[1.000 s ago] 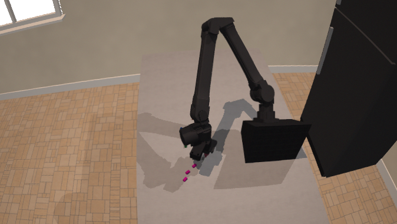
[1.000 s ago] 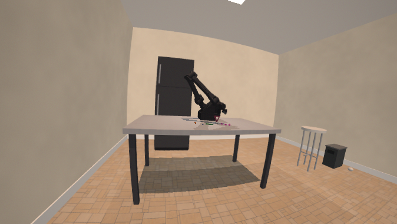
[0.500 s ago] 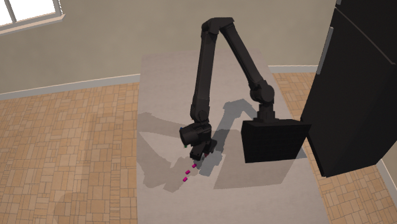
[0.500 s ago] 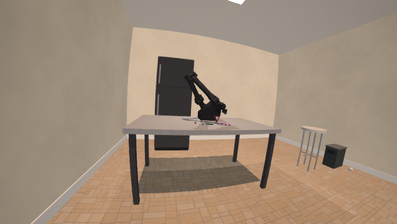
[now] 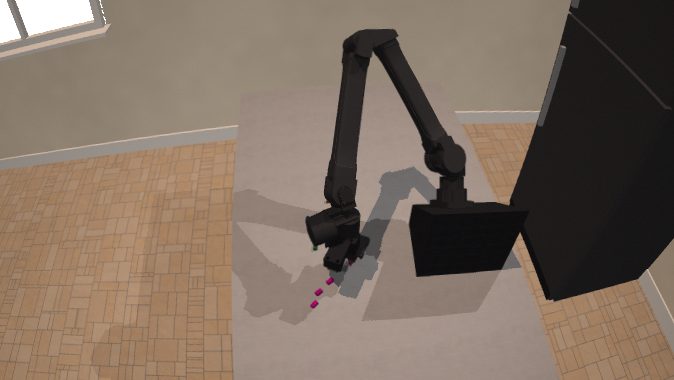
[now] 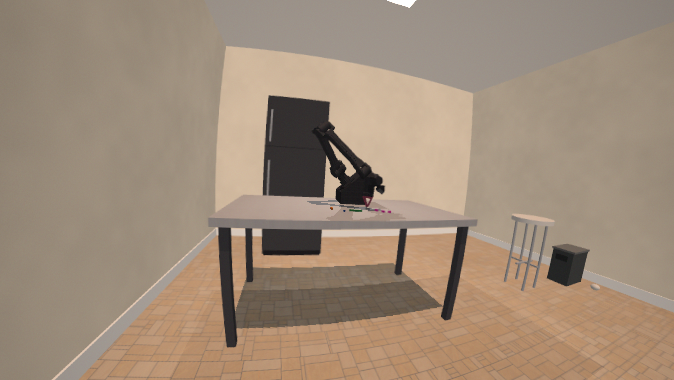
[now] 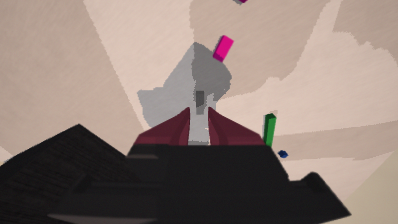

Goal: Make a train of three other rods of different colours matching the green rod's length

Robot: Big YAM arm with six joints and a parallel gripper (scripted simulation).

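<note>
The grey rod is 2 cm below my hand. Round my hand: blue rod 19 cm to the right, 8 cm ahead, 2 cm below; then green rod 11 cm to the right, 7 cm ahead, 2 cm below; then orange rod 24 cm to the right, 2 cm below, 1 cm behind.
</note>
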